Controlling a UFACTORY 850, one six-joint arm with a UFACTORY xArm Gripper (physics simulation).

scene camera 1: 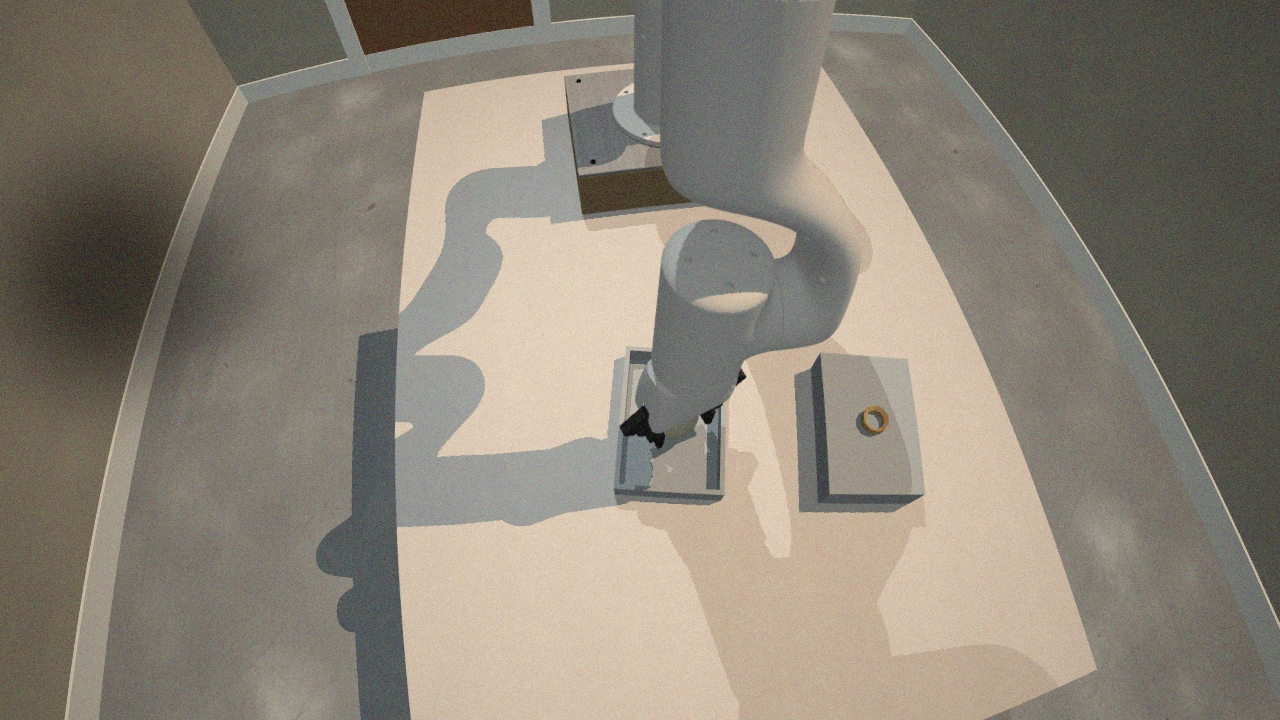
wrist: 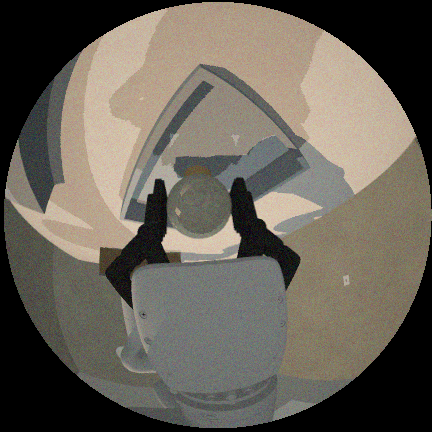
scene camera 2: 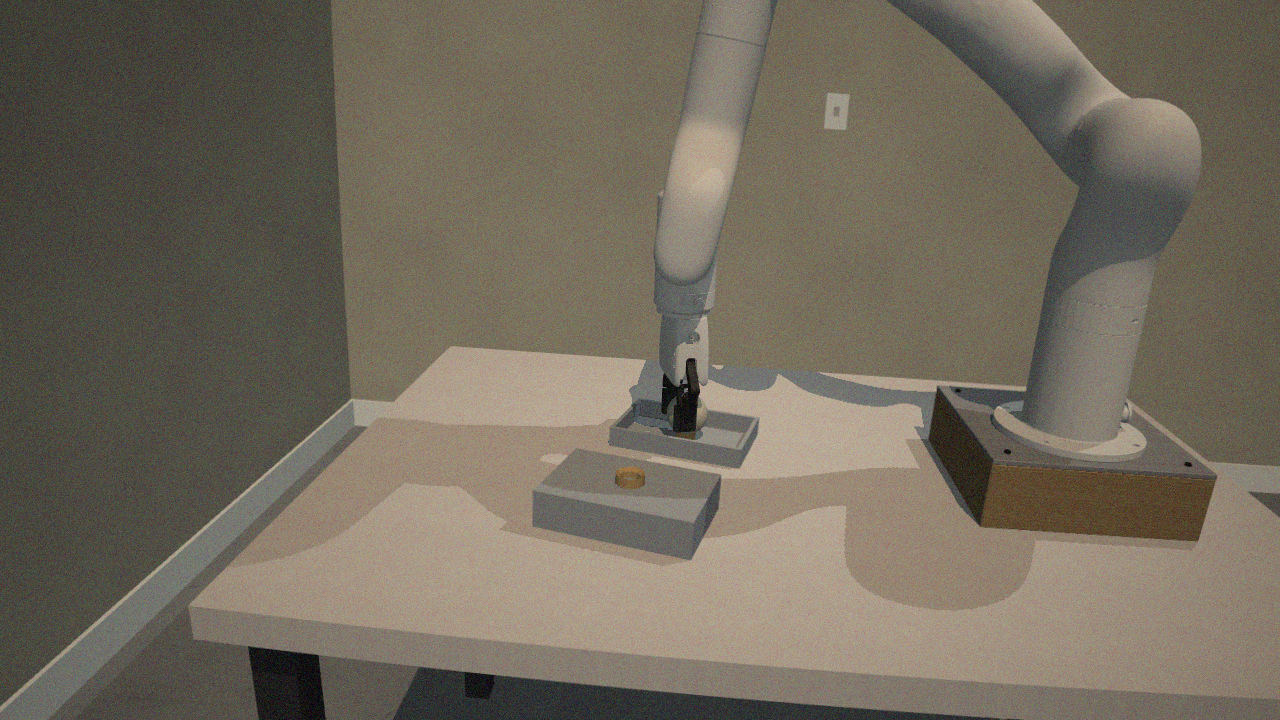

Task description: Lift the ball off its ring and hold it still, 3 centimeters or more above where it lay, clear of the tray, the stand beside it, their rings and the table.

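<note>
The greyish, glassy ball (scene camera 1: 683,429) (scene camera 2: 699,414) (wrist: 199,206) is low over the shallow grey tray (scene camera 1: 671,496) (scene camera 2: 662,442) (wrist: 230,115). Its orange-brown ring (scene camera 2: 687,435) (wrist: 198,170) shows at the ball's lower edge; whether the two touch is hard to tell. My gripper (scene camera 1: 684,428) (scene camera 2: 683,424) (wrist: 198,186) points down with its black fingers on opposite sides of the ball, both against it in the wrist view. It is shut on the ball. The arm partly hides the ball in scene camera 1, and a finger covers part of it in scene camera 2.
The grey block-shaped stand (scene camera 1: 850,465) (scene camera 2: 617,523) (wrist: 55,130) is beside the tray, with an orange ring (scene camera 1: 864,420) (scene camera 2: 630,484) on its top. The tray has raised walls around the fingers. The robot's base box (scene camera 1: 626,189) (scene camera 2: 1092,501) stands on the same table.
</note>
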